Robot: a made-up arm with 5 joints.
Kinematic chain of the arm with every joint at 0, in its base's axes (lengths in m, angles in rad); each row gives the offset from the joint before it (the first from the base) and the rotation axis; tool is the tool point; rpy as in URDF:
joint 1: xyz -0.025 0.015 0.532 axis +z
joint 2: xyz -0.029 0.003 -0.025 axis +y
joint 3: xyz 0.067 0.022 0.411 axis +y
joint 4: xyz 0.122 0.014 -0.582 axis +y
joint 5: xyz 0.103 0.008 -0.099 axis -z
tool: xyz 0.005 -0.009 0.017 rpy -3.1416 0 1.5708
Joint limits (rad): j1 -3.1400..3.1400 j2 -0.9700..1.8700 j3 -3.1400..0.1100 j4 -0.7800..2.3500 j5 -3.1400..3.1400
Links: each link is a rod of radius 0.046 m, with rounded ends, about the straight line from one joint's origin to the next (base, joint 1, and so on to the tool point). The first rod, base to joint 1, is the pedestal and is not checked.
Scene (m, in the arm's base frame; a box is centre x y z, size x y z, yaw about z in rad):
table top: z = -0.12
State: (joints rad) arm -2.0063 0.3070 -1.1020 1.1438 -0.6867
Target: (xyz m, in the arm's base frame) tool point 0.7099 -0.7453 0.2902
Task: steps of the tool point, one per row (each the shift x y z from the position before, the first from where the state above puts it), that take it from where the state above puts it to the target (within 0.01 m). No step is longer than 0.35 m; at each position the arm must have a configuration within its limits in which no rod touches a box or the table.
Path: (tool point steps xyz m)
1: 0.1927 -0.1569 -0.0195
2: 0.2587 -0.0781 -0.0343
3: 0.2868 0.0258 -0.0457
4: 0.2688 0.1360 -0.0528

